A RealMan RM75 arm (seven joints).
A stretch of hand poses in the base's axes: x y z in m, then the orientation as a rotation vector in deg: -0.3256 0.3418 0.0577 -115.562 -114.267 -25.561; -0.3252 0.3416 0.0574 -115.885 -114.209 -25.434; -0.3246 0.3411 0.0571 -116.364 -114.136 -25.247; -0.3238 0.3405 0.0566 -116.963 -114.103 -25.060; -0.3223 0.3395 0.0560 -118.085 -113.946 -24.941; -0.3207 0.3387 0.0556 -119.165 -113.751 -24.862; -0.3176 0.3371 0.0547 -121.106 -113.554 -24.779; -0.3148 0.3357 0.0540 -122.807 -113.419 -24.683; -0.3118 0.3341 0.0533 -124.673 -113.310 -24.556; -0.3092 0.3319 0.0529 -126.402 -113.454 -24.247; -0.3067 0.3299 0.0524 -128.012 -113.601 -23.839; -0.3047 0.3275 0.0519 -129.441 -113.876 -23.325
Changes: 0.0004 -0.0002 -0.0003 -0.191 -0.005 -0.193; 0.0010 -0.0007 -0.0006 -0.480 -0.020 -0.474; 0.0018 -0.0013 -0.0011 -0.858 -0.099 -0.807; 0.0033 -0.0023 -0.0017 -1.427 -0.334 -1.493; 0.0049 -0.0031 -0.0021 -1.941 -0.561 -2.170; 0.0080 -0.0047 -0.0030 -2.930 -1.094 -3.328; 0.0108 -0.0061 -0.0037 -3.832 -1.578 -4.317; 0.0138 -0.0077 -0.0044 -4.856 -2.128 -5.376; 0.0164 -0.0099 -0.0048 -6.008 -2.669 -6.232; 0.0189 -0.0119 -0.0053 -7.134 -3.121 -7.006; 0.0209 -0.0143 -0.0058 -8.265 -3.523 -7.615
